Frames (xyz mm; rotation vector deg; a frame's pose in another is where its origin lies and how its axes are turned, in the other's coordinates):
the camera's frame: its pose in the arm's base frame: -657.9 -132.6 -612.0 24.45 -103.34 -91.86
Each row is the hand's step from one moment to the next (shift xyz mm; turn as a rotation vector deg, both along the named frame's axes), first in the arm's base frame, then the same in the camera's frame.
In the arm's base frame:
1: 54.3 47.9 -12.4 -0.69 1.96 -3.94
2: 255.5 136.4 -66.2 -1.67 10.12 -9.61
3: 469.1 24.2 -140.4 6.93 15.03 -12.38
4: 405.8 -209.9 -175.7 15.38 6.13 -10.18
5: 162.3 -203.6 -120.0 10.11 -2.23 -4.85
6: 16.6 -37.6 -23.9 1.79 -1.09 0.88
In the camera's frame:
1: -73.1 7.4 -0.7 -1.82 -3.56 1.97
2: -288.7 10.5 -69.4 -7.89 -7.67 8.75
3: -389.4 -41.6 -294.9 -17.95 -7.78 6.66
4: -202.8 -131.7 -425.6 -17.69 -5.73 -5.64
5: -17.4 -123.2 -258.3 -7.11 -3.17 -8.37
6: 5.9 -27.0 -38.7 -0.35 0.98 -2.02

